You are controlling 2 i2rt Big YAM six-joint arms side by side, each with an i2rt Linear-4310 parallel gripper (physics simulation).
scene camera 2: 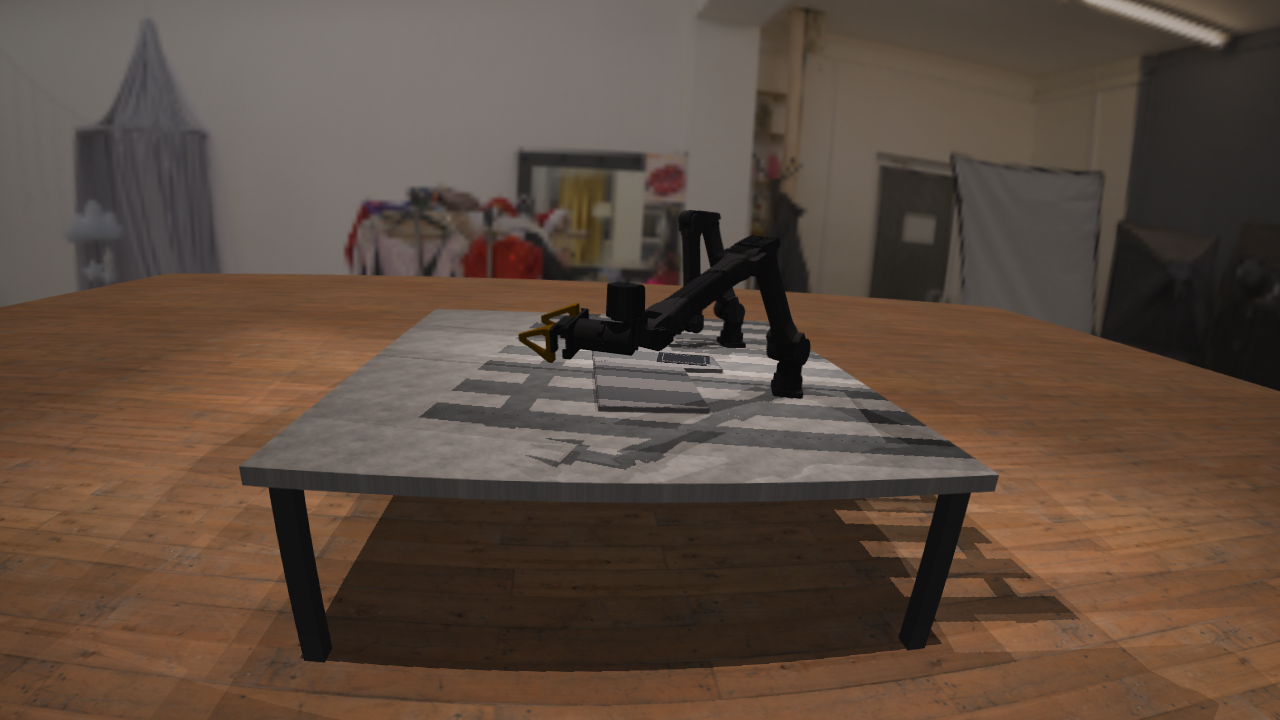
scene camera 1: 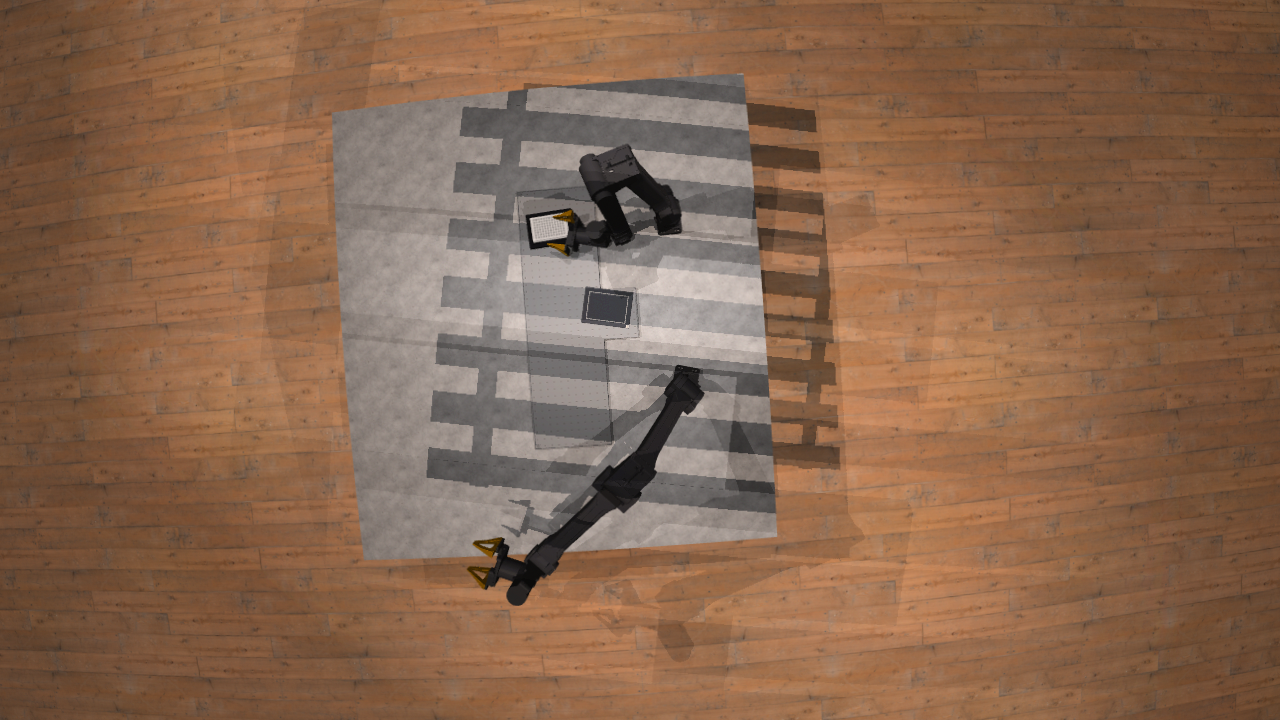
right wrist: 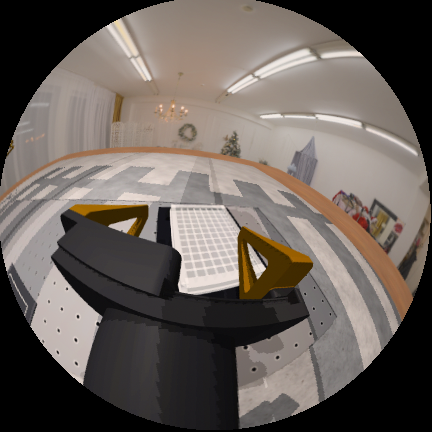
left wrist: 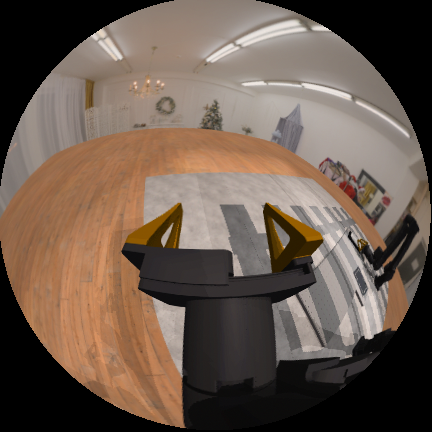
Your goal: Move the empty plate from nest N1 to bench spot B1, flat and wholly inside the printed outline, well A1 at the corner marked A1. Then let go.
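Seen in the pictures: left gripper, fingertip midpoint: (scene camera 2: 530, 327) (scene camera 1: 470, 555) (left wrist: 223, 206); right gripper, fingertip midpoint: (scene camera 1: 550, 230) (right wrist: 192, 221) (left wrist: 358, 239); left arm's base, origin of the base link: (scene camera 2: 786, 391) (scene camera 1: 684, 383); right arm's base, origin of the base link: (scene camera 2: 730, 344) (scene camera 1: 668, 218) (left wrist: 376, 282).
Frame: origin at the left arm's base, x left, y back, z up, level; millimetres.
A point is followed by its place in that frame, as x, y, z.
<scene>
The white gridded plate (scene camera 1: 546, 227) {-444, -578, 38} (right wrist: 205, 245) {-445, -549, 38} lies in the black nest (scene camera 1: 529, 232) {-420, -638, 25} (right wrist: 164, 227) {-391, -579, 25}. My right gripper (scene camera 1: 550, 231) {-428, -556, 60} (right wrist: 192, 221) {-428, -556, 60} is open at the plate's near end. In the right wrist view one finger is left of the plate and the other overlaps its right edge; contact and height are unclear. The bench spot, a dark pad (scene camera 1: 606, 307) {-211, -322, 15} (scene camera 2: 684, 359) {-201, -316, 15} (left wrist: 360, 280) {-206, -321, 15} with a thin pale outline, holds no plate. My left gripper (scene camera 1: 471, 555) {614, -558, 253} (scene camera 2: 529, 327) {614, -558, 253} (left wrist: 223, 206) {614, -558, 253} is open and empty, raised near the table's edge. Corner marks and labels are too small to read.
A perforated board (scene camera 1: 568, 394) {116, -397, 13} (scene camera 2: 644, 391) {179, -390, 13} (right wrist: 60, 320) lies under the nest and pad on the grey table (scene camera 1: 384, 358) {120, -1095, 0} (scene camera 2: 358, 429) {638, -949, 0}. The left arm (scene camera 1: 586, 523) {392, -228, 363} (scene camera 2: 711, 282) {430, -231, 344} reaches across one table corner; the right arm (scene camera 1: 617, 179) {-446, -295, 493} stands beside the nest. Striped shadows cross the table.
</scene>
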